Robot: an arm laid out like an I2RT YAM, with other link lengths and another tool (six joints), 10 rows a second.
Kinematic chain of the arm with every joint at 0, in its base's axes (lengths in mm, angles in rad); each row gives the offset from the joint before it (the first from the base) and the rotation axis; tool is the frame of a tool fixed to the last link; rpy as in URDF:
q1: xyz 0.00 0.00 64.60 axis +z
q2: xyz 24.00 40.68 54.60 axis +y
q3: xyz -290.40 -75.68 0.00 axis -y
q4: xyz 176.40 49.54 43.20 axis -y
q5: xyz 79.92 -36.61 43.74 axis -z
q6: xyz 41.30 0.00 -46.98 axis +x
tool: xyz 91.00 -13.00 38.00 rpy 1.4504 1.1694 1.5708
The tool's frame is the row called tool.
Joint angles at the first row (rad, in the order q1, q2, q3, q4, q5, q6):
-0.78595 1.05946 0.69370 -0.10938 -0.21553 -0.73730
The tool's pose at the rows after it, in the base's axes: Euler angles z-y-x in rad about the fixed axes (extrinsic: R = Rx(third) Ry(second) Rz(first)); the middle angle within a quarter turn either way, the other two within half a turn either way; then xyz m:
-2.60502 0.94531 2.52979 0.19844 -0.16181 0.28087
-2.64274 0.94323 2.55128 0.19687 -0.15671 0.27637
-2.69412 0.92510 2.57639 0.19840 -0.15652 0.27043
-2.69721 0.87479 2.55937 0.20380 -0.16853 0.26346
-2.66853 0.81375 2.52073 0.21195 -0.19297 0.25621
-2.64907 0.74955 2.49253 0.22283 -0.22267 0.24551
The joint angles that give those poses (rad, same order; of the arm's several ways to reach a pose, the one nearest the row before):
-0.77364 1.04272 0.67905 -0.12393 -0.21927 -0.75559
-0.76699 1.02856 0.66160 -0.12886 -0.22070 -0.77545
-0.76542 1.04181 0.65540 -0.12922 -0.21669 -0.81272
-0.76698 1.09773 0.66088 -0.10162 -0.17369 -0.83914
-0.79259 1.19758 0.68008 -0.04029 -0.13180 -0.86070
-0.82006 1.32505 0.71139 0.03363 -0.09118 -0.88402

